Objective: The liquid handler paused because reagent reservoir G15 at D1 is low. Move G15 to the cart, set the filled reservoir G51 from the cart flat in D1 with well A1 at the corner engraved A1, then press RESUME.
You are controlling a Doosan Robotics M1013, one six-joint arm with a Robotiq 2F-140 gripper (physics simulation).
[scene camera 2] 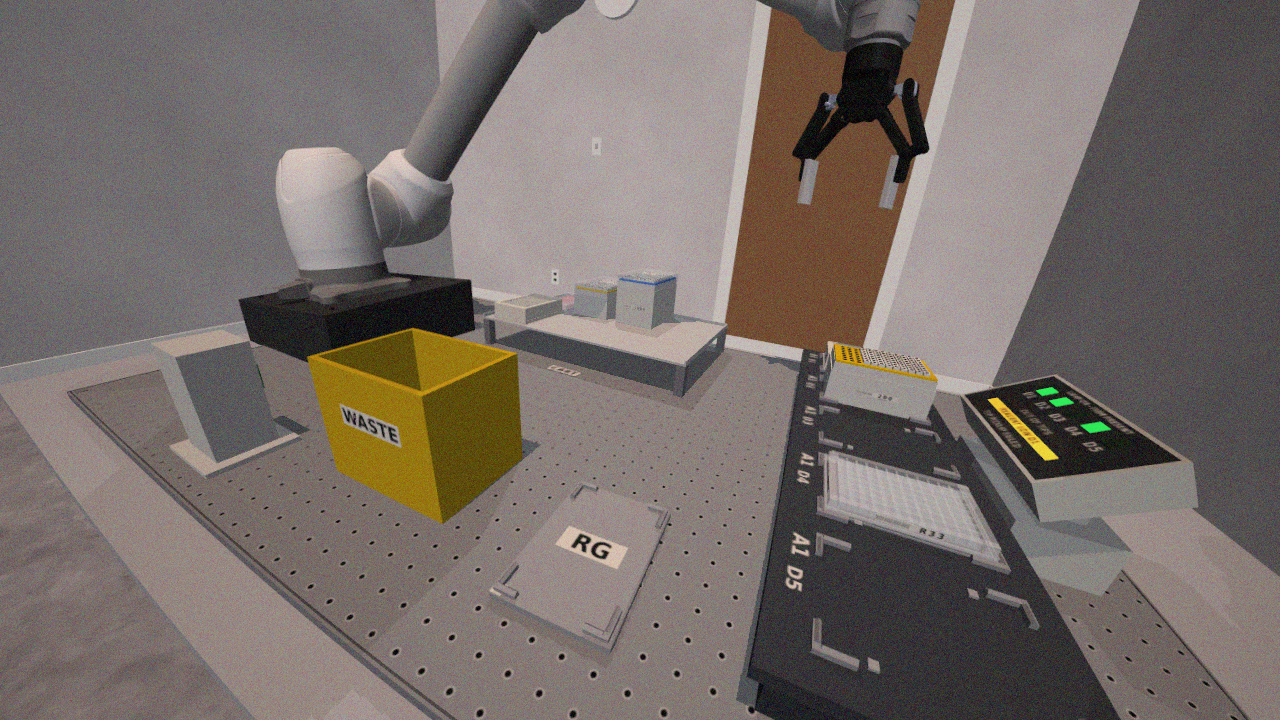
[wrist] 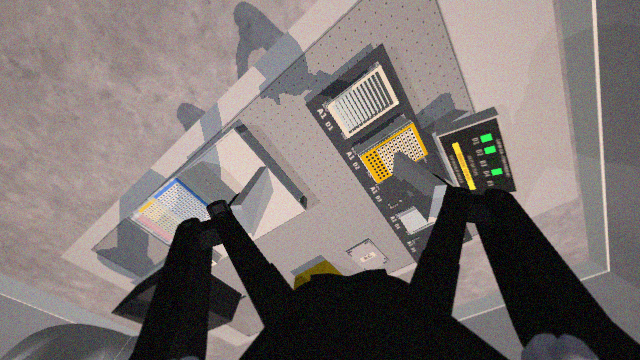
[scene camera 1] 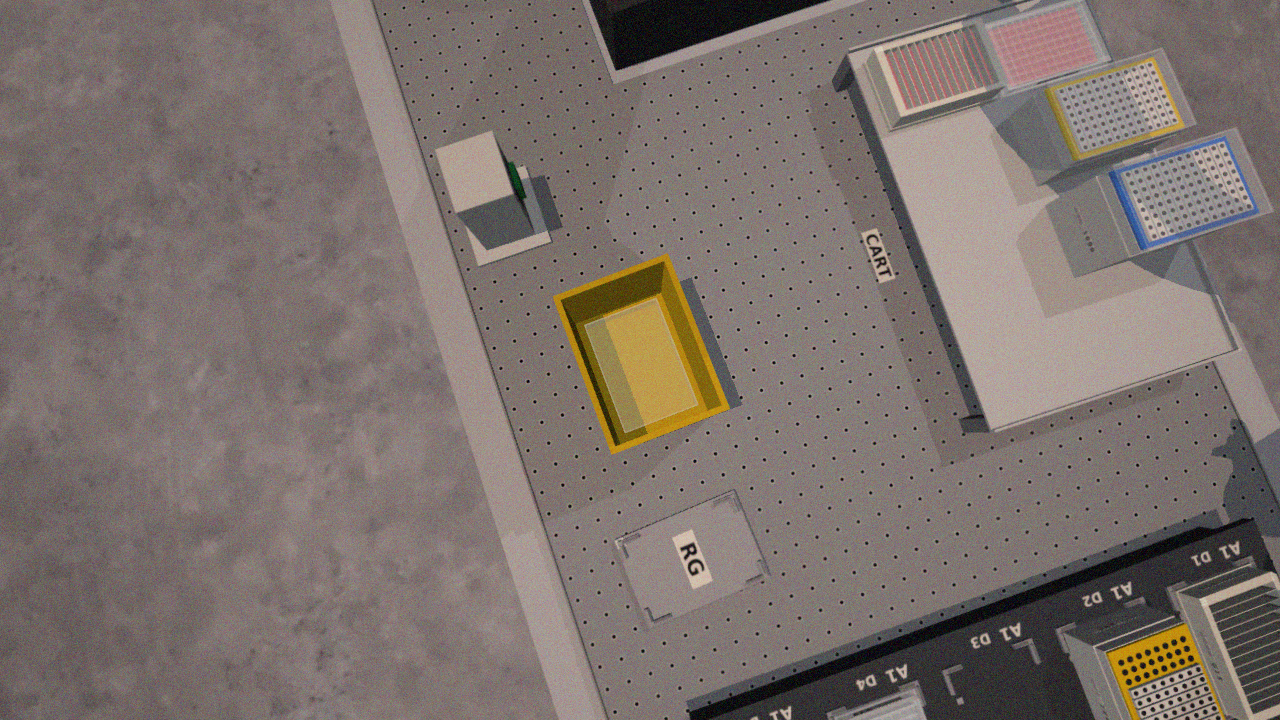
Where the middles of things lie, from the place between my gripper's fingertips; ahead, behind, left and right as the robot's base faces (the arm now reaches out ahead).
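My hand is 90 mm short of the reservoir with pale troughs [scene camera 1: 1225, 612] and 250 mm above it. The cart platform [scene camera 1: 1033, 338] is 400 mm behind my hand, 30 mm to the right of it and 270 mm below it. The CART label [scene camera 1: 872, 240], too, is 400 mm behind my hand, but 190 mm to the right of it and 320 mm below it. As for the clear well plate [scene camera 2: 939, 513], it is a fair way ahead of my hand, far to the right of it and far below it.
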